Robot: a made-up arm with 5 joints.
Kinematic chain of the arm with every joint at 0, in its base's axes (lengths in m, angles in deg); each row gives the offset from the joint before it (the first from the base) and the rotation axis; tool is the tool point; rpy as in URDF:
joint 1: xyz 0 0 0.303 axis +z
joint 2: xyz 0 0 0 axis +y
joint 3: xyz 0.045 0 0.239 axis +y
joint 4: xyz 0.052 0 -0.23 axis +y
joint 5: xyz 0.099 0 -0.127 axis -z
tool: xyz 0 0 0 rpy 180 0 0
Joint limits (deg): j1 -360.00..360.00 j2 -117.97..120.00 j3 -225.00..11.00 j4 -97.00..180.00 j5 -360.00..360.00
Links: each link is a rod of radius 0.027 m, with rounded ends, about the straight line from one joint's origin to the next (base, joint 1, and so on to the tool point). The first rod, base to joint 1, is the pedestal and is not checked.
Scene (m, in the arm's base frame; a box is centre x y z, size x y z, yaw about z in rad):
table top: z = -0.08
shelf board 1: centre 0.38 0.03 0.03 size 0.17 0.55 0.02 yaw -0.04
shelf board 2: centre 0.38 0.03 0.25 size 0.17 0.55 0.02 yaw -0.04
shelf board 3: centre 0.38 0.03 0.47 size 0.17 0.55 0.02 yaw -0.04
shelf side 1: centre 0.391 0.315 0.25 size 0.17 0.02 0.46 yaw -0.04
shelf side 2: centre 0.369 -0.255 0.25 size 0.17 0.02 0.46 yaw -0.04
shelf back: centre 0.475 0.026 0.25 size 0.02 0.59 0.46 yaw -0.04
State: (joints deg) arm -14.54 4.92 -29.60 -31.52 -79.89
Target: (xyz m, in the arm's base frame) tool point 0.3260 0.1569 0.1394
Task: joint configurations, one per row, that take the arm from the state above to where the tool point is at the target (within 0.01 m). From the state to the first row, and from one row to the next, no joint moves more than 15 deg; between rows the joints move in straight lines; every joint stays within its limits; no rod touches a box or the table.
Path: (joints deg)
1: -3.36 -1.72 -18.95 -37.41 -84.12
2: 7.83 -8.35 -8.31 -43.29 -88.35
3: 19.01 -14.99 2.34 -49.18 -92.58
4: 25.82 -0.36 -2.86 -40.06 -88.35
5: 32.63 14.27 -8.06 -30.94 -84.12
6: 39.45 28.89 -13.26 -21.81 -79.89
7: 32.57 34.03 -24.89 -21.64 -79.89
8: 25.70 39.17 -36.52 -21.46 -79.89

